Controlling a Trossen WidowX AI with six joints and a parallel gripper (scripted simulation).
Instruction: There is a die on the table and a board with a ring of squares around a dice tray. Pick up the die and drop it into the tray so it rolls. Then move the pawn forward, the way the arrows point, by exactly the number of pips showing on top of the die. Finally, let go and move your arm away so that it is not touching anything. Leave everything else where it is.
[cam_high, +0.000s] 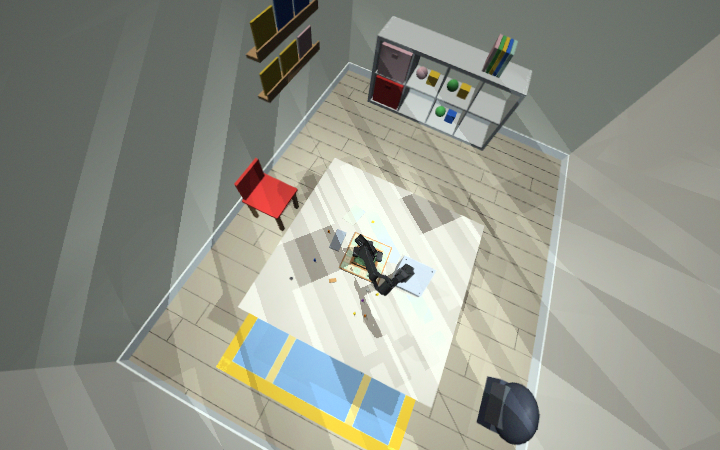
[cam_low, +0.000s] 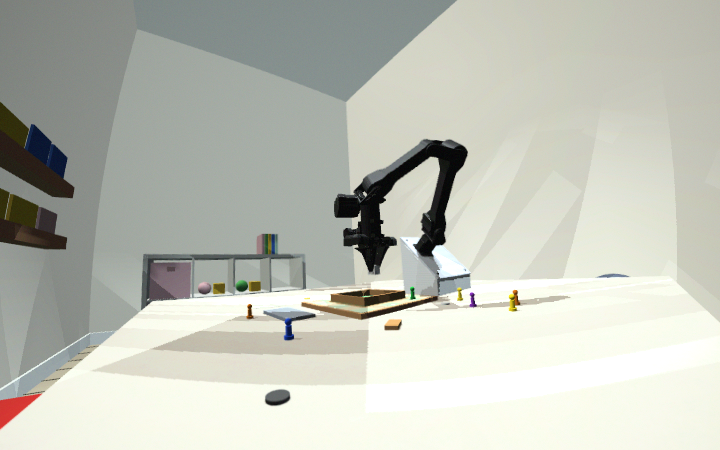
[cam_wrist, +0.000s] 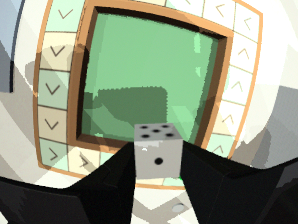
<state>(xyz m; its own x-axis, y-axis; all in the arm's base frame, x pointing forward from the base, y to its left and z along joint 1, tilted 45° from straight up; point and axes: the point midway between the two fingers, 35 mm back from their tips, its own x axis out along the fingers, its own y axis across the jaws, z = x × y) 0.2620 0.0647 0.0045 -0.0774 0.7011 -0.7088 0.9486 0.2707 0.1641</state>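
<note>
The green pawn is 8 cm behind my gripper tip, 7 cm to the left of it and 7 cm below it. Also, from my gripper tip: white die: right at my gripper tip; then green tray floor: 9 cm below, 3 cm to the right, 1 cm ahead; then grey plate: 24 cm ahead, 9 cm below, 4 cm to the right.
</note>
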